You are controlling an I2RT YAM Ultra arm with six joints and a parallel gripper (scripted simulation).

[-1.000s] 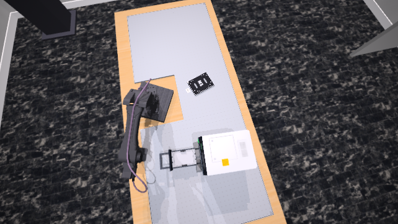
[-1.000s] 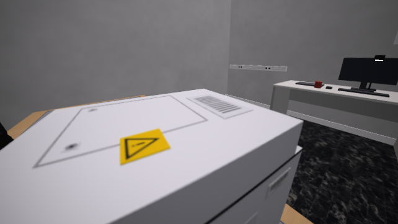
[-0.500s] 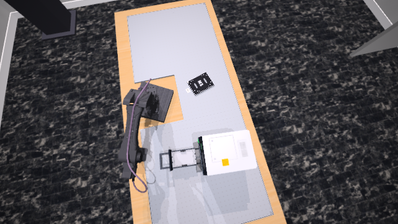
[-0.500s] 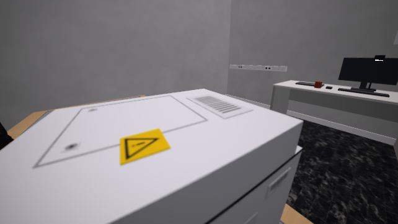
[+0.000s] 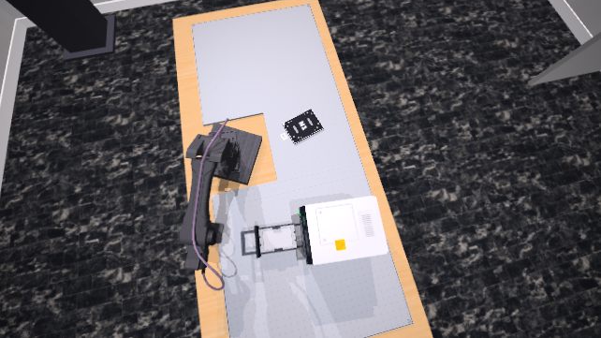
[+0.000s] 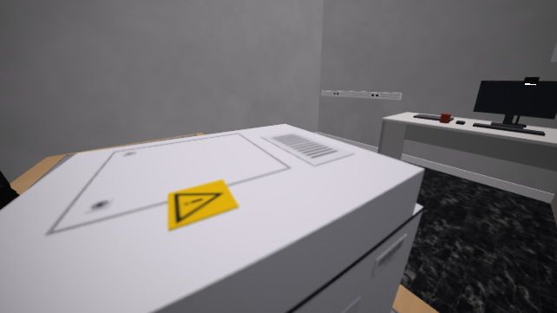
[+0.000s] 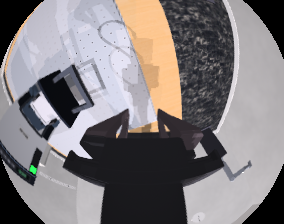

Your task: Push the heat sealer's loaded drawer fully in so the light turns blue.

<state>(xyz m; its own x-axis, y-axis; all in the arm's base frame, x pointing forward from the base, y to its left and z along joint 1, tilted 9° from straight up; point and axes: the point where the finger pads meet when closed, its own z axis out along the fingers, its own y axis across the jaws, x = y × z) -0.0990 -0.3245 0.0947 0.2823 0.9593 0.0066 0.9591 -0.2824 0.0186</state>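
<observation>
The sealer drawer lies 210 mm ahead of my hand, 70 mm to the right of it and 70 mm below it.
</observation>
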